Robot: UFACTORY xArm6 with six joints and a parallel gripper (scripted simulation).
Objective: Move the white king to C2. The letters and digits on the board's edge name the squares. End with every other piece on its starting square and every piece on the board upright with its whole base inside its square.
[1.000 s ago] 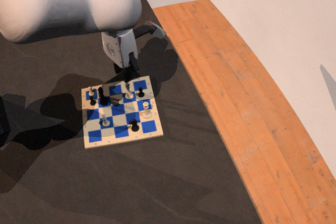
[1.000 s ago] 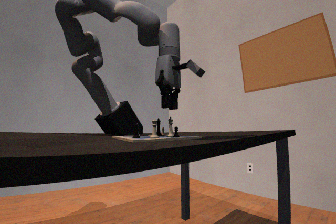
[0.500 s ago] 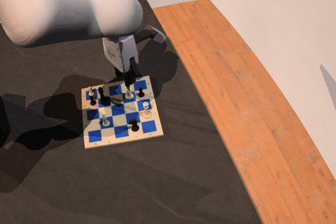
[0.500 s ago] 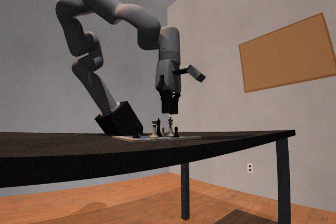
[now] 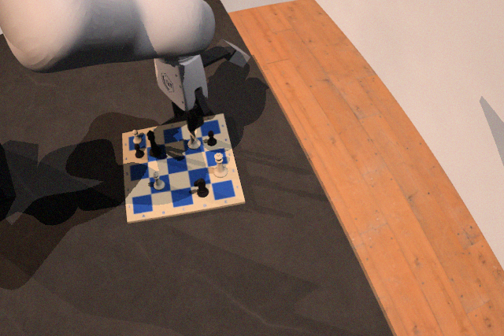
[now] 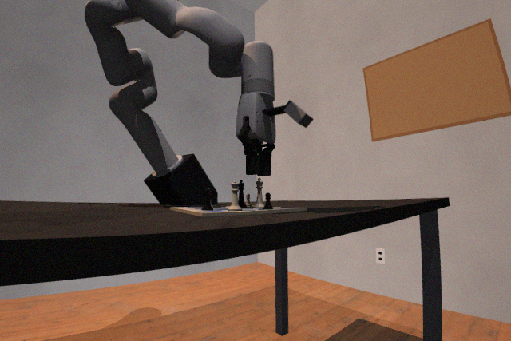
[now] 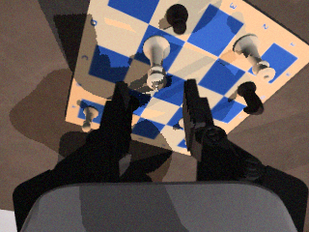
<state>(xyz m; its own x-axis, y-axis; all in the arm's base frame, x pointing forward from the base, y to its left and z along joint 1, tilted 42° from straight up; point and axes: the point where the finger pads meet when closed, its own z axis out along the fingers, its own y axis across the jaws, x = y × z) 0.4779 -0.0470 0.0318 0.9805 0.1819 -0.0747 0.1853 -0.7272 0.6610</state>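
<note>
The white king lies 60 mm below my hand. From my hand the other things lie so: white pawn: 100 mm behind, 70 mm to the left, 80 mm below; chessboard: 50 mm behind, 30 mm to the right, 90 mm below; white queen: 20 mm ahead, 90 mm to the right, 60 mm below.
</note>
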